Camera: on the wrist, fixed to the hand. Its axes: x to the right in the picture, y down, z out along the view.
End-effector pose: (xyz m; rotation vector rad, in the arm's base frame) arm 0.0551 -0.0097 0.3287 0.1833 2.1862 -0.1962
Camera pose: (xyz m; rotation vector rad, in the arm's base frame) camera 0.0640 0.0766 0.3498 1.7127 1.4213 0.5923
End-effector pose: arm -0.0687 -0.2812 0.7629 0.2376 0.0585 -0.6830
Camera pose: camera -0.0281 -0.2018 0.7595 0.2370 -0.2080 0.8468
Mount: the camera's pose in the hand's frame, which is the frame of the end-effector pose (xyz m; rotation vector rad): -0.0172 0.0845 -0.0231 0.0540 -0.0751 1.5460
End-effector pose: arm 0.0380 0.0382 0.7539 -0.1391 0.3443 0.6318
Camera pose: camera -0.0319 0.0909 0.7365 0.2515 0.3538 2.1440
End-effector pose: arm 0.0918 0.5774 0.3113 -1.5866 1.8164 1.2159
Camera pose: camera 0.0213 0.5643 0.3644 -0.2009 -2.5582 -1.3781
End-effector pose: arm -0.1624 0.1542 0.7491 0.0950 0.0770 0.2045
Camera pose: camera -0.1980 0.2350 0.7359 0.2016 -0.0840 1.7423
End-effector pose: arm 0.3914 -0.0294 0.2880 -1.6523 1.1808 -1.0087
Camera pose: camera 0.3421 -0.0336 0.2137 -0.3362 1.7824 0.0419
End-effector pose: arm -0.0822 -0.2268 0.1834 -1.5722 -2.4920 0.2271
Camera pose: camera 0.0045 -0.2056 0.1854 3.0108 0.7269 -0.4958
